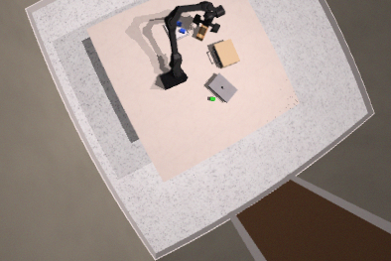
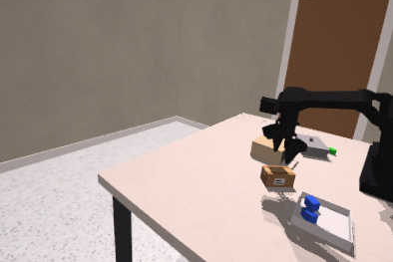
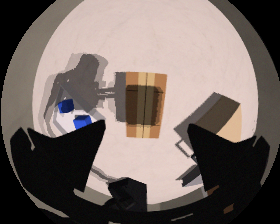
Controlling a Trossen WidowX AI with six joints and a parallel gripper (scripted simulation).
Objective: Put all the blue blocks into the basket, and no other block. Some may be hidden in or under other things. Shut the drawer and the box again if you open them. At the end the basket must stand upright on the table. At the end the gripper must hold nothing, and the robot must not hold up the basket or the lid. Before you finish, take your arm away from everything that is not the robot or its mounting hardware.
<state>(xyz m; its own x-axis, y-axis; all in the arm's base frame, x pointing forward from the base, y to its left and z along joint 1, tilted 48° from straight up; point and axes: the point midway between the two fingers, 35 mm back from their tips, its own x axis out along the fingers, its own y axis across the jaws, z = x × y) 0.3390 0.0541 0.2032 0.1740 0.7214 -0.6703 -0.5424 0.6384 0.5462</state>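
The cardboard box is 100 mm below my hand. Round my hand: grey basket: 150 mm behind, 120 mm to the left, 130 mm below; then tan drawer unit: 70 mm ahead, 240 mm to the right, 100 mm below; then red block: 20 mm behind, 10 mm to the right, 130 mm below.
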